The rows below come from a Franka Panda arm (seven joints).
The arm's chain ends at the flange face. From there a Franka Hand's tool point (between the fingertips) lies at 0.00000 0.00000 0.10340 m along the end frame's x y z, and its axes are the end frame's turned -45 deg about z.
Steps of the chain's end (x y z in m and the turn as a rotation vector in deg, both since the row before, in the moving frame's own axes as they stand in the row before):
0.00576, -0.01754, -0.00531, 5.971, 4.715, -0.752
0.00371, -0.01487, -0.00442, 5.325, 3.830, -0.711
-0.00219, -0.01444, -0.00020, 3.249, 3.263, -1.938
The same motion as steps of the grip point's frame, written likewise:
0.03006, -0.01002, -0.00622, 0.888, 7.556, -0.752
0.02478, -0.00987, -0.00510, 1.057, 6.474, -0.711
0.01696, -0.01188, -0.00053, -0.010, 4.605, -1.938

